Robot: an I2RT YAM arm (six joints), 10 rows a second.
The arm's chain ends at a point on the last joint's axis. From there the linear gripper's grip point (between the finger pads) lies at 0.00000 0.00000 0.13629 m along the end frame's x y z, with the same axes.
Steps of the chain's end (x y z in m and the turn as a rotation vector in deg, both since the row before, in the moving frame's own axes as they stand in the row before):
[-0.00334 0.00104 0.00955 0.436 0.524 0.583]
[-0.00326 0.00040 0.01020 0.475 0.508 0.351]
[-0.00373 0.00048 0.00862 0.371 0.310 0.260]
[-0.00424 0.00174 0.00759 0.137 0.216 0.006]
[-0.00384 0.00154 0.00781 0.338 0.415 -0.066]
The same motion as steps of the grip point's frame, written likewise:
[-0.00209 0.00001 0.00954 0.436 0.524 0.583]
[-0.00205 -0.00073 0.01019 0.475 0.508 0.351]
[-0.00299 -0.00040 0.00862 0.371 0.310 0.260]
[-0.00373 0.00141 0.00759 0.137 0.216 0.006]
[-0.00285 0.00074 0.00780 0.338 0.415 -0.066]

